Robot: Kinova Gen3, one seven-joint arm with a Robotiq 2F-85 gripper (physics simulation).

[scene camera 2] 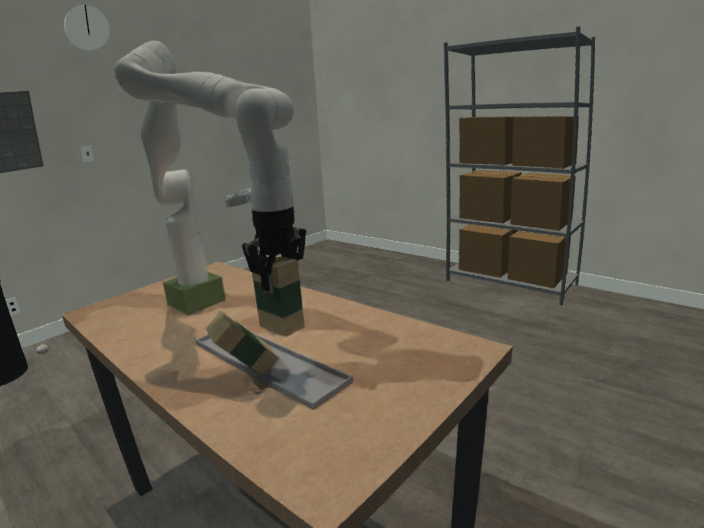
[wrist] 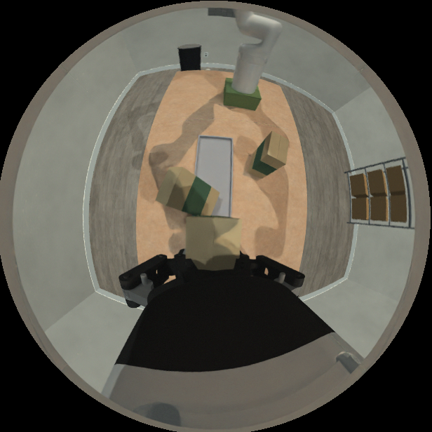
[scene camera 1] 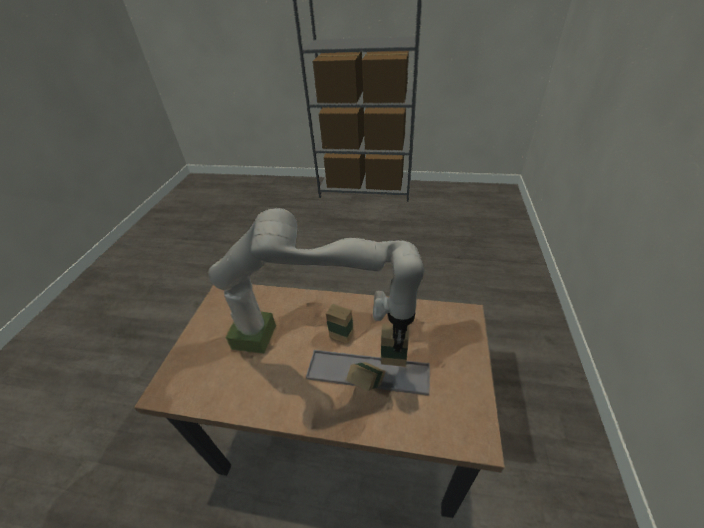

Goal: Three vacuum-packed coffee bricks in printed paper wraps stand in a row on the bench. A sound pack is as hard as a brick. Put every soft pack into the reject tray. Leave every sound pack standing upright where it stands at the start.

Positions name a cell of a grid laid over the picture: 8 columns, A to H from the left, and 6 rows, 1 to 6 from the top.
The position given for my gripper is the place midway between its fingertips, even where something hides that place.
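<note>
I can see my gripper (scene camera 2: D4), and it appears in the wrist view (wrist: D4) too. There is a coffee pack (scene camera 2: C4) here, and a coffee pack (scene camera 2: D4) as well. Scene camera 1 shows me a coffee pack (scene camera 1: D4), and a grey reject tray (wrist: D3) is also part of what I see.
</note>
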